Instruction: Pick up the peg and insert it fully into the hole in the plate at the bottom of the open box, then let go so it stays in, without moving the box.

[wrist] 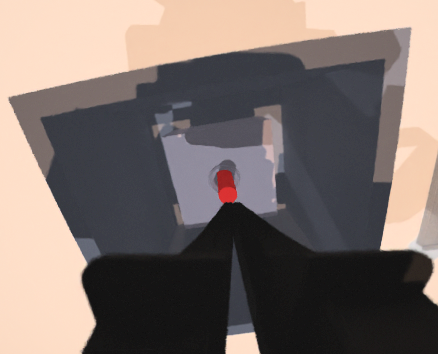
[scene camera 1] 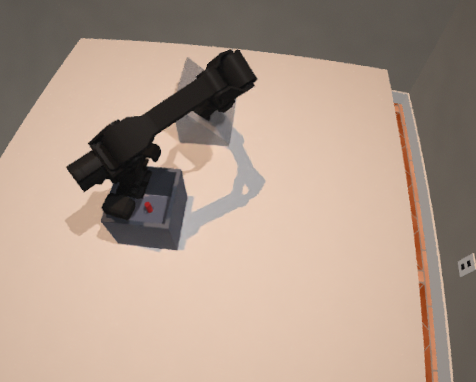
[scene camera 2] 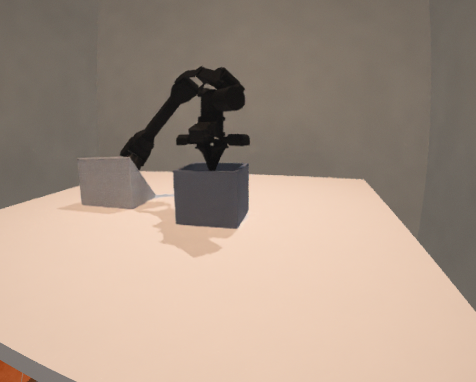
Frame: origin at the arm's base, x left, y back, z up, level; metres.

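Seen in the pictures: gripper, fingertip midpoint: [wrist: 231,209] [scene camera 1: 141,196]; arm's base, link origin: [scene camera 1: 201,107] [scene camera 2: 126,173].
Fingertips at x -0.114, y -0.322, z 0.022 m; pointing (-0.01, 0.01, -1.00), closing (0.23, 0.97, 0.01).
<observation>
Pixels of each thing's top centre, then the offset from my fingertips to it. Level surfaces: height alone.
- red peg, top centre: [wrist: 227,195] [scene camera 1: 147,204] dx +0.007, dy -0.001, dz -0.034 m
- light grey plate, top centre: [wrist: 224,180] [scene camera 1: 149,209] dx +0.006, dy -0.002, dz -0.061 m
- dark blue-grey open box, top centre: [wrist: 233,235] [scene camera 1: 142,194] [scene camera 2: 213,166] dx +0.006, dy -0.002, dz +0.016 m
- table, surface height: dz -0.122 m
The red peg [scene camera 1: 148,207] [wrist: 226,186] stands in the ringed hole of the light grey plate [scene camera 1: 159,210] [wrist: 197,200] at the bottom of the box, its upper part showing above the plate. How deep it sits cannot be told. The dark blue-grey open box [scene camera 1: 147,236] [scene camera 2: 207,197] [wrist: 330,150] stands upright on the table. My gripper [scene camera 2: 213,168] [wrist: 231,209] is shut and empty, pointing down with its fingertips at about the height of the box's rim, above the peg and apart from it. In scene camera 2 the box wall hides the peg and plate.
A grey wedge-shaped block [scene camera 1: 205,132] [scene camera 2: 106,182] stands by the arm's base, on the table [scene camera 1: 300,250] [scene camera 2: 300,280]. The box walls surround the space below the fingertips. The arm reaches over the box from the block's side.
</observation>
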